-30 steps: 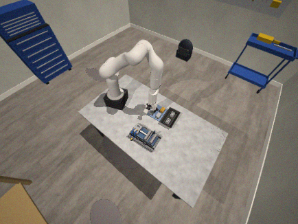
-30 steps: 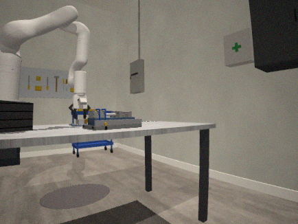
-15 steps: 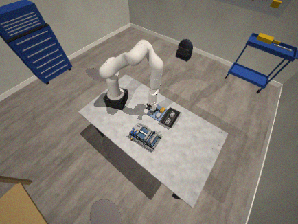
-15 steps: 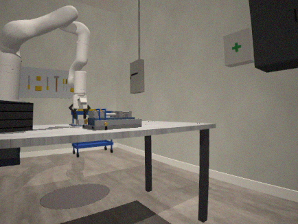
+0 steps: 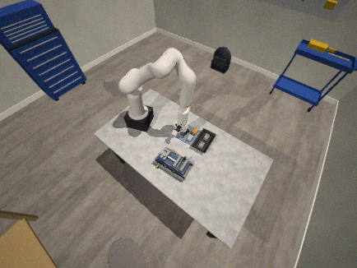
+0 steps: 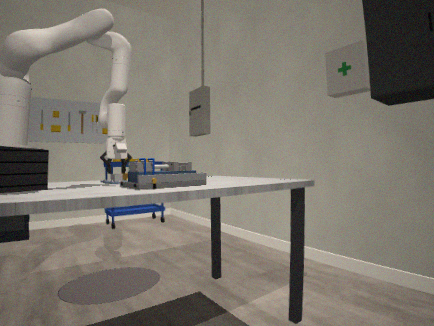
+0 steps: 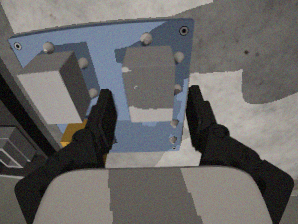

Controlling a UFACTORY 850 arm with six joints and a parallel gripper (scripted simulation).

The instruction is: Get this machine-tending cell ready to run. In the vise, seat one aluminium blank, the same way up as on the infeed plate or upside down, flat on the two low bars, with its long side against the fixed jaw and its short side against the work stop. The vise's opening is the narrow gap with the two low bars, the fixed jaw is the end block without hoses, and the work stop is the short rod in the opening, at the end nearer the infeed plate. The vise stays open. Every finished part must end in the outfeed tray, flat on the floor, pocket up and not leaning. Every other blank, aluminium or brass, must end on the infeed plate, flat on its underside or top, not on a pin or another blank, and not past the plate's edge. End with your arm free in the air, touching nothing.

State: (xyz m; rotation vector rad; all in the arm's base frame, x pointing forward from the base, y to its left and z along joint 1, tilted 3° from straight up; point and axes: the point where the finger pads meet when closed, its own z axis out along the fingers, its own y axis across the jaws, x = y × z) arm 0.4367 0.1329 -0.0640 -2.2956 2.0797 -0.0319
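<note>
The grey aluminium blank is 4 cm below my hand. Also, from my hand: blue vise body (12 cm ahead, 28 cm to the right, 2 cm below); brass blank (8 cm ahead, 10 cm to the left, 4 cm below).
</note>
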